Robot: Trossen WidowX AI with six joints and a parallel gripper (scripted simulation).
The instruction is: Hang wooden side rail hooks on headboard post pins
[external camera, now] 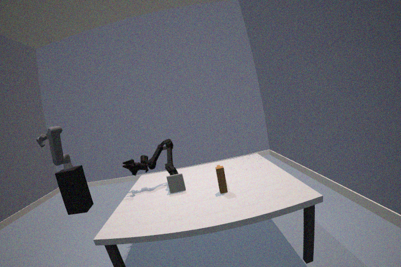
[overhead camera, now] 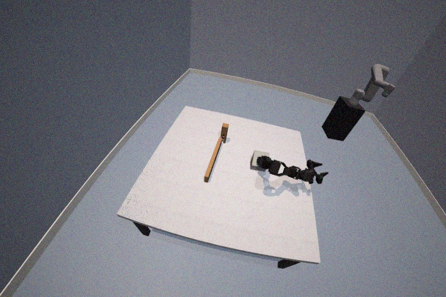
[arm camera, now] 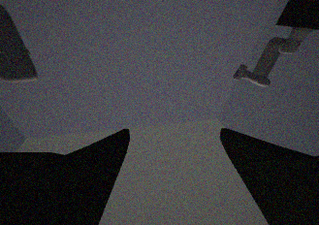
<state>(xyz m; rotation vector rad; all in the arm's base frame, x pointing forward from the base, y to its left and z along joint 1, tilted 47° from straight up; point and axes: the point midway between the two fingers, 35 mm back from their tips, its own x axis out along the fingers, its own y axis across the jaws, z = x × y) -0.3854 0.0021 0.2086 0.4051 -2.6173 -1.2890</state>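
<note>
Now: the wooden headboard post 720 mm ahead of my gripper tip, 400 mm to the right of it and 170 mm below it.
</note>
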